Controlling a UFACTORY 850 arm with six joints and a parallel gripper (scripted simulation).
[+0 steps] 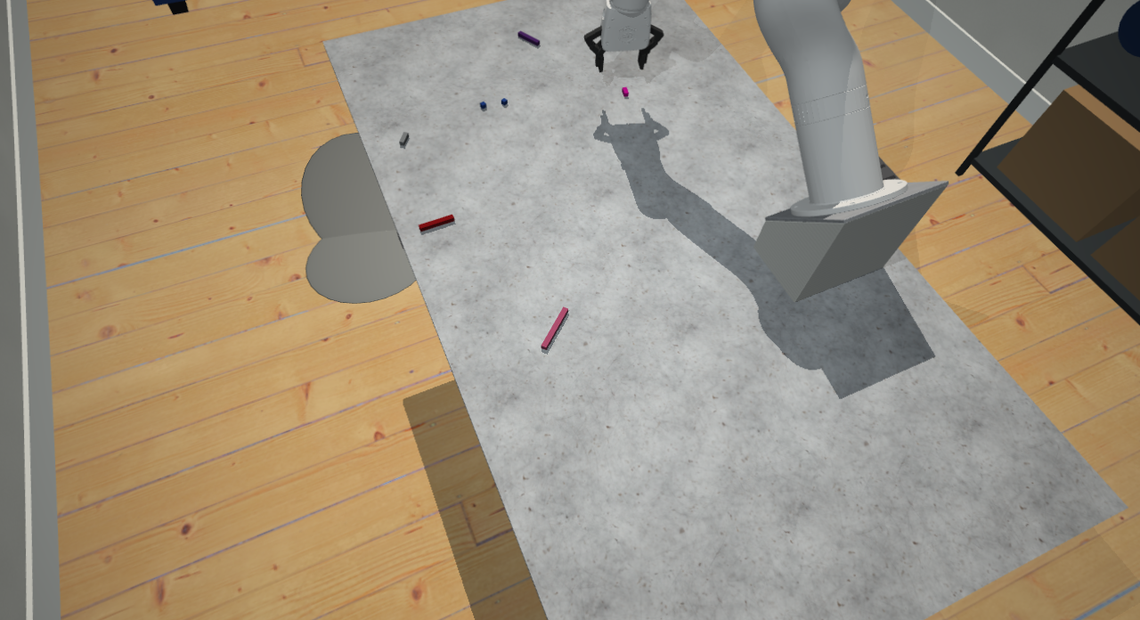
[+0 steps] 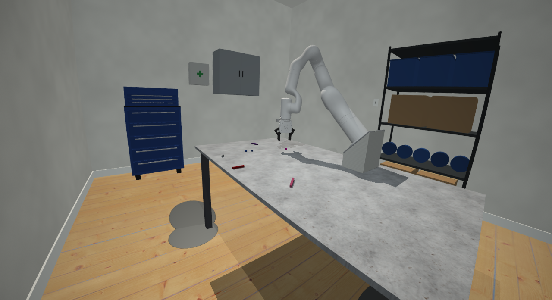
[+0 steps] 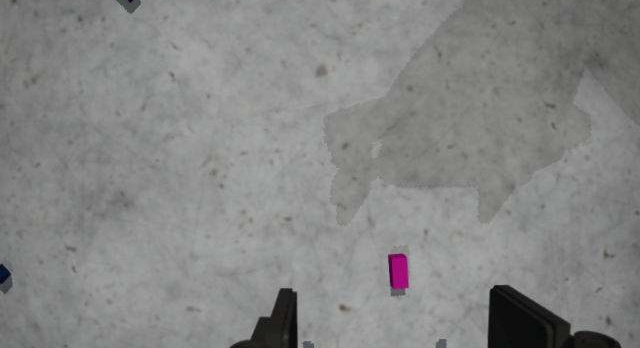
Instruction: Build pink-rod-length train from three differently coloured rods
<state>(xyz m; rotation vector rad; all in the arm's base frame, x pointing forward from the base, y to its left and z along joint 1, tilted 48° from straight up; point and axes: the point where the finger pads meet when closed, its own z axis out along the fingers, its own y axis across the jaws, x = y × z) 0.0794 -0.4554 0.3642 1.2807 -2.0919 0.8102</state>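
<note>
Now: the magenta rod 20 mm behind my hand, 10 mm to the left of it and 80 mm below it. Round my hand: grey rod (490 mm ahead, 100 mm to the right, 80 mm below); red rod (520 mm ahead, 150 mm to the left, 80 mm below); purple rod (80 mm ahead, 260 mm to the right, 80 mm below).
</note>
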